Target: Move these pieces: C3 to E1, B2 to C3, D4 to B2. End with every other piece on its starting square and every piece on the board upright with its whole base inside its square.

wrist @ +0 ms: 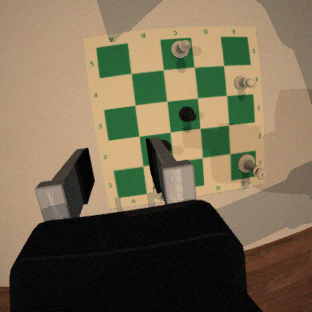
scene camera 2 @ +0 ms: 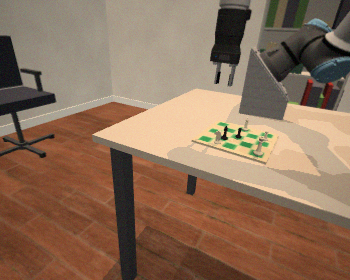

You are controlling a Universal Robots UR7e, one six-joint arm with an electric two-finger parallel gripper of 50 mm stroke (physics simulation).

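Seen in the pictures: gripper, fingertip midpoint: (wrist: pixel 119 159) (scene camera 2: pixel 223 84); arm's base at its link origin: (scene camera 2: pixel 269 68).
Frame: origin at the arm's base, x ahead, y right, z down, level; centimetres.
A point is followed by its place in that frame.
The chessboard (scene camera 2: pixel 240 153) @[x 52.2, y 5.0, z 17.4 cm] (wrist: pixel 95 80) @[x 33.9, y 15.5, z 17.4 cm] lies on the table. A short black piece (scene camera 2: pixel 239 133) @[x 41.5, y 6.4, z 16.0 cm] (wrist: pixel 187 114) @[x 40.9, y 6.9, z 14.6 cm] stands upright on C3. A taller black piece (scene camera 2: pixel 225 132) @[x 44.6, y 10.5, z 15.2 cm] (wrist: pixel 166 146) @[x 44.1, y 10.1, z 16.6 cm] stands upright on B2, partly behind a finger in the wrist view. A tall white piece (scene camera 2: pixel 259 145) @[x 50.3, y 0.6, z 14.8 cm] (wrist: pixel 247 163) @[x 49.5, y 0.8, z 15.8 cm] stands upright on E1, its base inside the square. D4 holds no piece. My gripper (scene camera 2: pixel 224 83) @[x 40.0, y 14.0, z 1.8 cm] (wrist: pixel 119 159) @[x 40.0, y 14.0, z 1.8 cm] is open and empty, high above the table, left of and behind the board in the scene view.
White pieces stand on C5 (scene camera 2: pixel 246 125) @[x 33.8, y 4.8, z 15.8 cm] (wrist: pixel 180 49) @[x 33.6, y 5.2, z 15.6 cm] and E4 (scene camera 2: pixel 266 135) @[x 39.7, y -1.6, z 15.8 cm] (wrist: pixel 243 82) @[x 39.3, y -1.0, z 15.3 cm]. Another white piece (scene camera 2: pixel 218 136) @[x 48.7, y 12.0, z 15.2 cm] stands on B1, hidden by my gripper in the wrist view. A grey slanted block (scene camera 2: pixel 260 92) @[x 14.1, y 1.9, z 8.0 cm] stands behind the board, near the arm.
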